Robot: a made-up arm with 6 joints. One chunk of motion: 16 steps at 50 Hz.
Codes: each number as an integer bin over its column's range. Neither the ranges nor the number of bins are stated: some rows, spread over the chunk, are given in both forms.
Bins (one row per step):
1: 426 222 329 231 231 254
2: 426 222 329 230 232 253
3: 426 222 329 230 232 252
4: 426 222 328 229 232 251
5: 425 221 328 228 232 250
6: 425 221 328 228 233 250
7: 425 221 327 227 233 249
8: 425 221 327 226 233 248
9: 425 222 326 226 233 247
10: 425 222 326 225 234 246
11: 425 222 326 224 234 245
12: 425 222 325 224 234 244
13: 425 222 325 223 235 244
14: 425 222 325 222 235 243
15: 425 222 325 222 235 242
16: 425 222 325 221 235 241
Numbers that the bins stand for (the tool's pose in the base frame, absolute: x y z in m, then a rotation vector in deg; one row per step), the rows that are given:
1: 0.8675 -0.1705 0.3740 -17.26 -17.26 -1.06
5: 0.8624 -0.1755 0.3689 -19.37 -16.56 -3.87
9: 0.8624 -0.1705 0.3587 -20.78 -15.85 -5.99
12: 0.8624 -0.1705 0.3536 -22.19 -15.15 -8.10
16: 0.8624 -0.1705 0.3536 -24.31 -14.44 -10.22
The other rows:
2: 0.8675 -0.1705 0.3740 -17.96 -16.56 -1.76
3: 0.8675 -0.1705 0.3740 -17.96 -16.56 -2.47
4: 0.8675 -0.1705 0.3689 -18.67 -16.56 -3.17
6: 0.8624 -0.1755 0.3689 -19.37 -15.85 -3.87
7: 0.8624 -0.1755 0.3638 -20.08 -15.85 -4.58
8: 0.8624 -0.1755 0.3638 -20.78 -15.85 -5.28
10: 0.8624 -0.1705 0.3587 -21.49 -15.15 -6.69
11: 0.8624 -0.1705 0.3587 -22.19 -15.15 -7.40
13: 0.8624 -0.1705 0.3536 -22.90 -14.44 -8.10
14: 0.8624 -0.1705 0.3536 -23.60 -14.44 -8.81
15: 0.8624 -0.1705 0.3536 -23.60 -14.44 -9.51

